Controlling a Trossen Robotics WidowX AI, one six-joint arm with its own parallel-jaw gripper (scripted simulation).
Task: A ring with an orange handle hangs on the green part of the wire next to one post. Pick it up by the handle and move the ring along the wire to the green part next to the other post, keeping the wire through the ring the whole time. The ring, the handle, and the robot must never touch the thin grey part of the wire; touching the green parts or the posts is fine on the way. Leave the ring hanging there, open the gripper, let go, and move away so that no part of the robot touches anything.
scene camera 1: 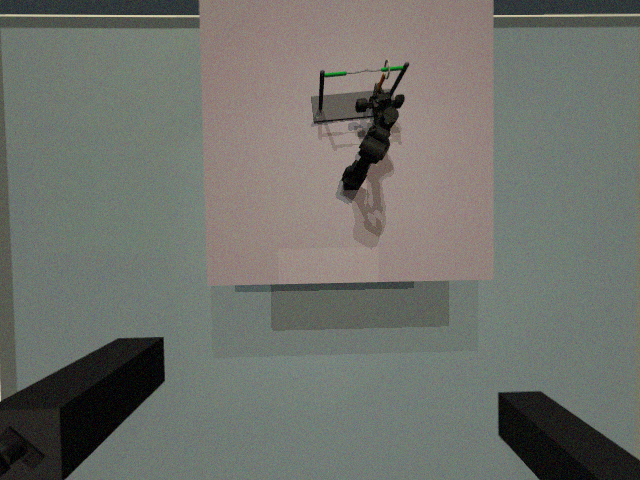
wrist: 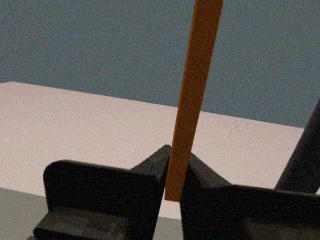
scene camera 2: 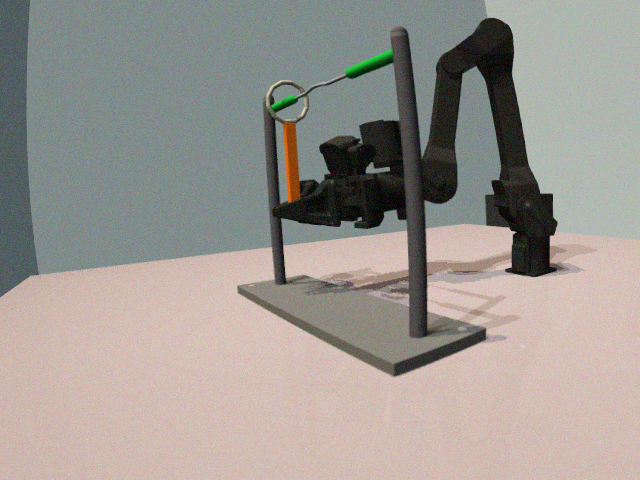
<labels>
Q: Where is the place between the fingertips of the gripper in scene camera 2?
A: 274, 212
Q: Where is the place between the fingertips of the gripper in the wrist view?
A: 174, 151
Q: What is the gripper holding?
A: A ring.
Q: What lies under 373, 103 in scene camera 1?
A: The gripper.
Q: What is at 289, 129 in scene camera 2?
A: A ring.
</labels>
